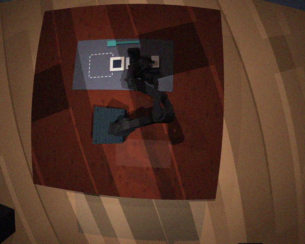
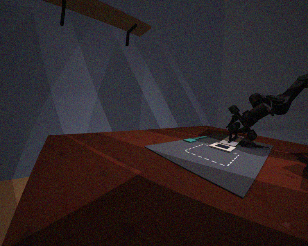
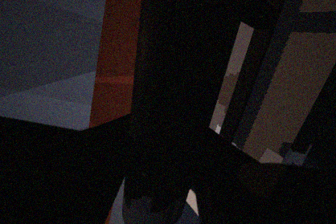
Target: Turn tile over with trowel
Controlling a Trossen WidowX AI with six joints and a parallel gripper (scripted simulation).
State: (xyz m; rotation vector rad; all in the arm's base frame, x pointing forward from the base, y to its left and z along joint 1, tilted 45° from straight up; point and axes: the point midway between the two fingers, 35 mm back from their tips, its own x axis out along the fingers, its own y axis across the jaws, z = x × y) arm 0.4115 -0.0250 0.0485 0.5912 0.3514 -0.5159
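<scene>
Now: the grey mat 10 cm to the left of my gripper tip, 8 cm below it and 4 cm behind it. Round my gripper tip: trowel: 3 cm behind, 1 cm below; teal flat tool: 14 cm to the left, 9 cm ahead, 6 cm below; white tile: 13 cm to the left, 6 cm below, 5 cm behind.
</scene>
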